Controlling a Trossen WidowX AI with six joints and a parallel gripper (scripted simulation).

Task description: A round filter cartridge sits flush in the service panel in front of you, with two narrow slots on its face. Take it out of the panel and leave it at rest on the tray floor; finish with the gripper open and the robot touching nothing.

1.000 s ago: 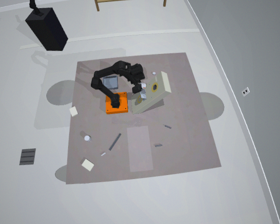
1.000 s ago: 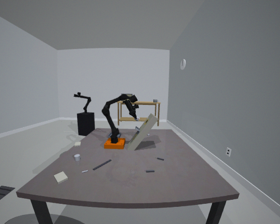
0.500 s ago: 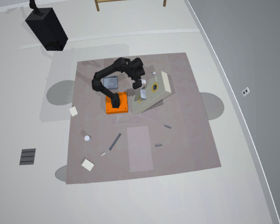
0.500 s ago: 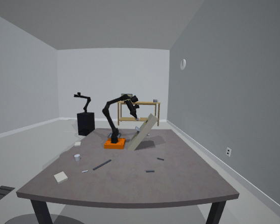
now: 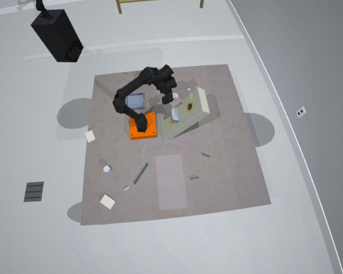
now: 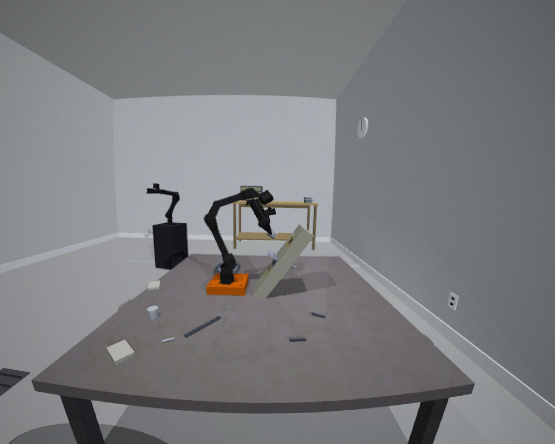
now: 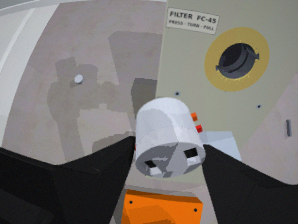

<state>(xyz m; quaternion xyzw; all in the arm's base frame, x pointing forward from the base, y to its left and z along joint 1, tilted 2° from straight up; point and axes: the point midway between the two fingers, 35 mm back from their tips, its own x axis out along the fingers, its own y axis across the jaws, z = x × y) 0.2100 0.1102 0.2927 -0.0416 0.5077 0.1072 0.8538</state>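
The grey-blue tray is 33 cm behind my gripper tip, 14 cm to the left of it and 30 cm below it. The rest, counted from my gripper tip: round white filter cartridge (right at my gripper tip); then grey bracket (3 cm ahead, 7 cm to the right, 13 cm below).
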